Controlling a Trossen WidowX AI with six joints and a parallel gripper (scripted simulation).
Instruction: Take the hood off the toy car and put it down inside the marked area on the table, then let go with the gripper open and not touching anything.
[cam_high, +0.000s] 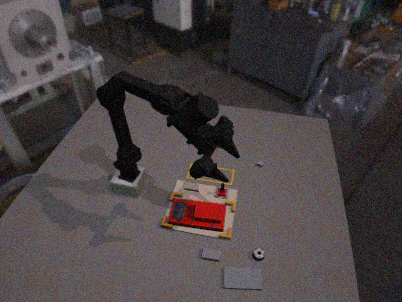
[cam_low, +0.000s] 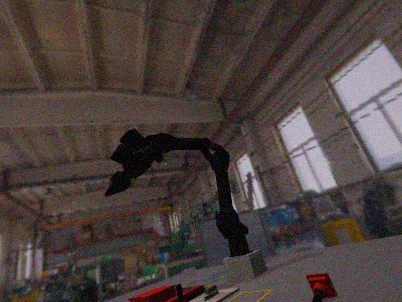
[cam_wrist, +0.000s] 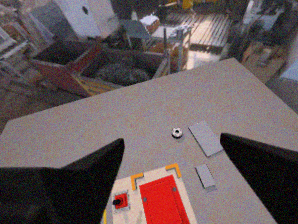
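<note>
My gripper tip is 28 cm above the hood, 8 cm past it and 3 cm to the right of it.
</note>
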